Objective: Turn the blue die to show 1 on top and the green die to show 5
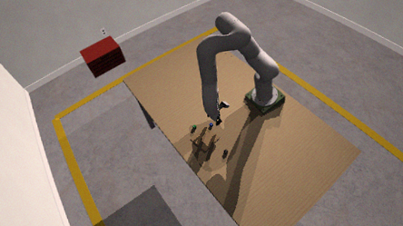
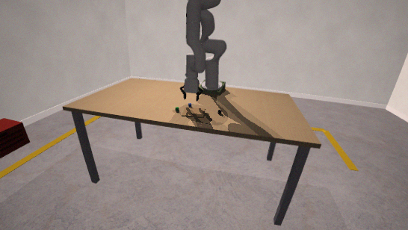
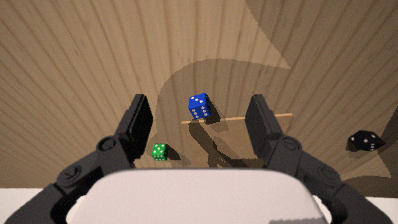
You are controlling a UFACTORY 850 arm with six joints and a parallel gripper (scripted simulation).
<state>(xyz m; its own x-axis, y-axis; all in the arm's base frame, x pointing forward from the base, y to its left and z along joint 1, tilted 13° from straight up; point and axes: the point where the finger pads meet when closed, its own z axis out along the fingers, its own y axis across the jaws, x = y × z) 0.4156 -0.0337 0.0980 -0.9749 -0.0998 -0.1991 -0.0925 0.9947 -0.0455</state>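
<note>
My hand is 4 cm above the blue die and 3 cm short of it. Also, from my hand: mat 12 cm ahead, 7 cm to the left, 5 cm below; then black die 23 cm to the left, 6 cm ahead, 4 cm below; then green die 13 cm ahead, 5 cm to the right, 4 cm below.
</note>
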